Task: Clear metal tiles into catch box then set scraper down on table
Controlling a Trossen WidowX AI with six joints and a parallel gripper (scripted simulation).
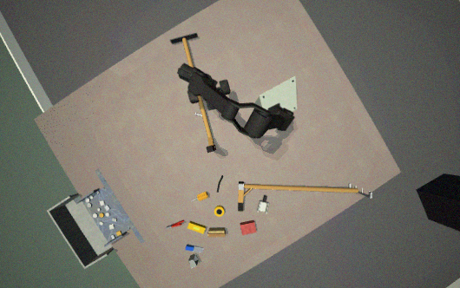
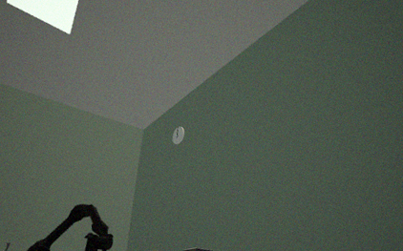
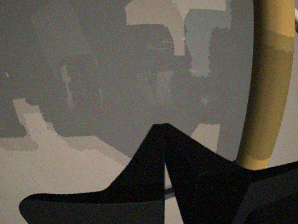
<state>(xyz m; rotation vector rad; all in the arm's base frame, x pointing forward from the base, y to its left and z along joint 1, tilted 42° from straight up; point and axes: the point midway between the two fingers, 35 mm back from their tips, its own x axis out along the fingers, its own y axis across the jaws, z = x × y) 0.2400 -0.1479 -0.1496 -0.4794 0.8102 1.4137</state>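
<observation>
The hex key is 6 cm to the right of my gripper tip, 4 cm ahead of it and 1 cm below it. Also, from my gripper tip: long orange-handled tool: 64 cm to the left, 16 cm behind, 3 cm above; then yellow ring: 54 cm to the left, 23 cm ahead; then yellow block: 57 cm to the left, 38 cm ahead, 1 cm above.
</observation>
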